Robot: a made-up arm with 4 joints.
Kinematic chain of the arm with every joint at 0, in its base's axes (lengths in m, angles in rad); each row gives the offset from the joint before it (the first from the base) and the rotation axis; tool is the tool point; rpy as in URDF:
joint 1: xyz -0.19 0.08 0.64 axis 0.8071 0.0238 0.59
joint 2: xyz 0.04 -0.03 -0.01 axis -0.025 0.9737 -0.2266
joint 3: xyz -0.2 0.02 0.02 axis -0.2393 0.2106 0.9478
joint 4: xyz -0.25 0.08 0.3 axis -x
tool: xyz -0.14 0 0.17 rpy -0.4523 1.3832 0.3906
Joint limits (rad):
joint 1: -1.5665..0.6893
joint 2: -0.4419..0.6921
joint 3: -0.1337..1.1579
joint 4: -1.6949..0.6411
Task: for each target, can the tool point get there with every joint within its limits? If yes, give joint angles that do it. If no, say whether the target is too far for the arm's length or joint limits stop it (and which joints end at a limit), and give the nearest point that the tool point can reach.
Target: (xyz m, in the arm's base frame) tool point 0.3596 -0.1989 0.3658
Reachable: no: joint limits stop it (at a limit: joint 1, joint 2, joint 3, joint 4) | nearest point 0.0160 -0.3499 0.9449 | short by 0.690 m
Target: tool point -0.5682 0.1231 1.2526
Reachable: yes | joints -0.1314 0.2180 0.4544 -0.2519
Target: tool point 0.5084 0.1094 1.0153
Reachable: no: joint limits stop it (at a limit: joint 1, joint 2, joint 3) | nearest point 0.0673 0.5349 1.0564 | short by 0.614 m
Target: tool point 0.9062 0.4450 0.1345
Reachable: no: too far | nearest point 0.2269 0.6953 0.6178 | short by 0.870 m
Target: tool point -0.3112 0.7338 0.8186
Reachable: yes | joints -1.3783 0.2711 0.2187 -0.9102
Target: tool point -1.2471 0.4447 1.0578
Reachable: no: too far | nearest point -0.8396 0.3042 0.8970 | short by 0.460 m
